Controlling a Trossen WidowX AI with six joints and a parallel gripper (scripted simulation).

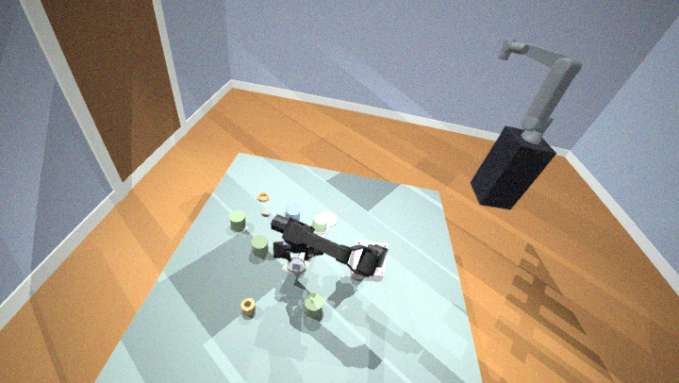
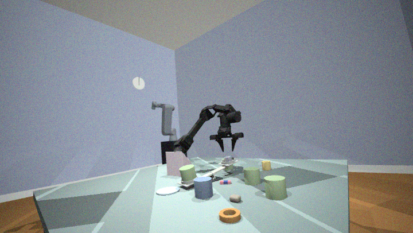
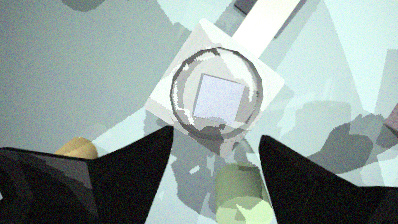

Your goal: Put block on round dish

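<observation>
Now: gripper tip 10 mm to the left of the grey block and 40 mm above it. From my gripper tip the other things lie so: small balance 30 mm behind, 130 mm to the right, 90 mm below; blue cylinder 80 mm ahead, 340 mm to the right, 90 mm below; red-and-blue eraser 70 mm ahead, 160 mm to the right, 120 mm below.
</observation>
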